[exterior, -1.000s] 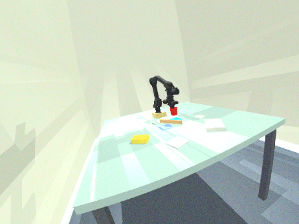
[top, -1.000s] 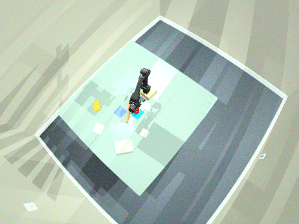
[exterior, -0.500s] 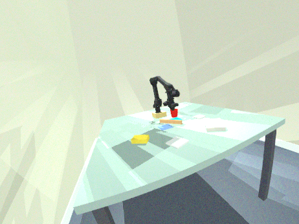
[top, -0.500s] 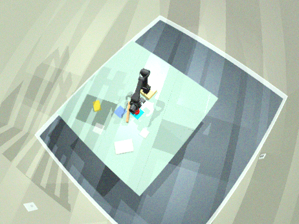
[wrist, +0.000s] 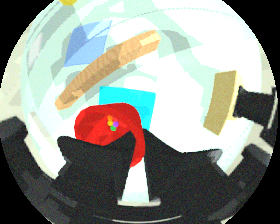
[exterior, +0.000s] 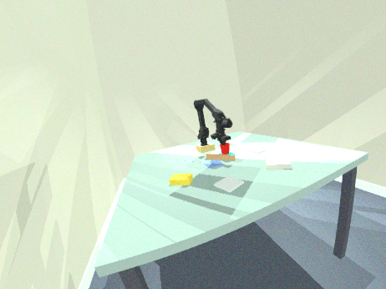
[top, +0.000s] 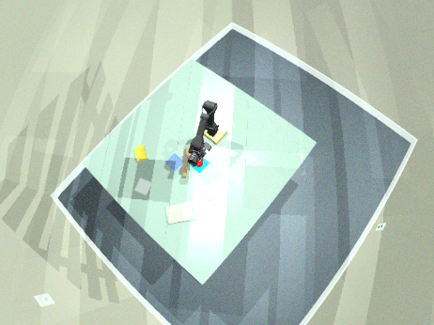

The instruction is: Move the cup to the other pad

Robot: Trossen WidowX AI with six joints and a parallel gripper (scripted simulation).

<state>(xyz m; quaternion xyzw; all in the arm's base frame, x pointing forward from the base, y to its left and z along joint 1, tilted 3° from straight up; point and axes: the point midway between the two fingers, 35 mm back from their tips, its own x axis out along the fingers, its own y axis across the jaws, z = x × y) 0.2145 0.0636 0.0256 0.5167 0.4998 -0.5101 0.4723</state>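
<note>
The red cup lies 3 cm ahead of my gripper tip. Also, from my gripper tip: cyan pad: 6 cm below, 3 cm ahead; wooden stick: 8 cm to the right, 8 cm ahead, 4 cm below; cream slab: 39 cm ahead, 12 cm to the left, 3 cm below.
</note>
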